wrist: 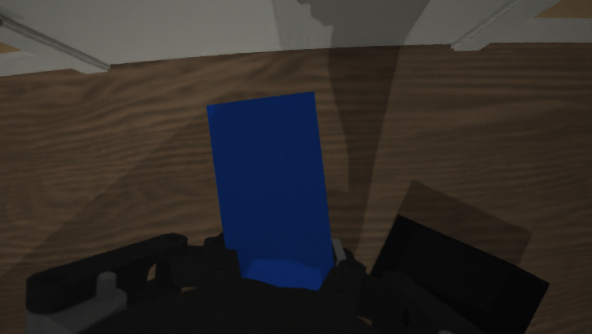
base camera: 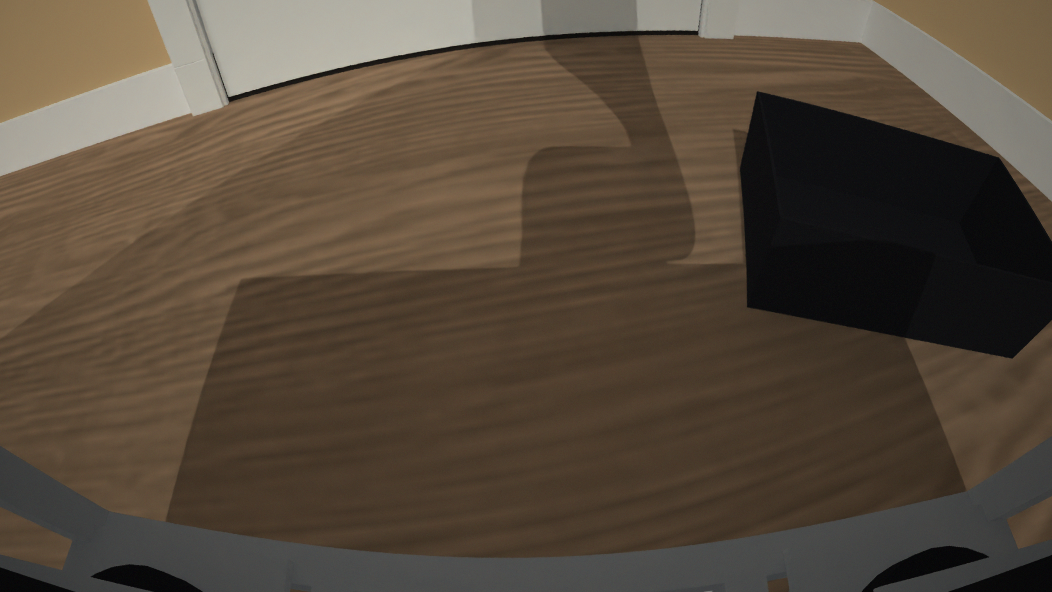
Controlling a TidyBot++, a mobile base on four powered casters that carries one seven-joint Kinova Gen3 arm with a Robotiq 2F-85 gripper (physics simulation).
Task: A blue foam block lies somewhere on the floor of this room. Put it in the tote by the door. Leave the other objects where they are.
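Frame: origin at the arm's base, x ahead, y left, z up, level; centimetres.
Seen in the pictures: gripper, fingertip midpoint: [wrist: 286, 246].
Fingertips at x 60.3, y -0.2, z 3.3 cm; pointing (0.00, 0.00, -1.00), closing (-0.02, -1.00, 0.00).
A point is followed by its place in that frame.
The blue foam block [wrist: 270, 175] @(y 0.8, x 65.0, z 8.4 cm) is held between the fingers of my gripper [wrist: 286, 246] @(y -0.2, x 60.3, z 3.2 cm) in the wrist view, and it sticks out well past them, above the floor. The gripper is shut on it. The gripper and the block do not show in the base camera view. The black tote [base camera: 868, 287] @(y -27.2, x 34.4, z -34.5 cm) [wrist: 460, 270] @(y -39.3, x 45.7, z -39.4 cm) stands on the floor, at the right of the base camera view and at the lower right of the wrist view. It is open at the top. In the wrist view the block is to the left of the tote, apart from it.
A white door [base camera: 353, 36] @(y 24.9, x 84.2, z -33.9 cm) [wrist: 190, 30] @(y 22.2, x 84.7, z -26.5 cm) in its frame stands behind the wooden floor [base camera: 367, 206] @(y 15.9, x 50.9, z -39.6 cm) [wrist: 125, 150] @(y 40.0, x 61.3, z -39.6 cm). A white baseboard [base camera: 963, 88] @(y -71.8, x 76.9, z -34.7 cm) runs along the wall to the right of the tote. Shadows lie across the floor and the door.
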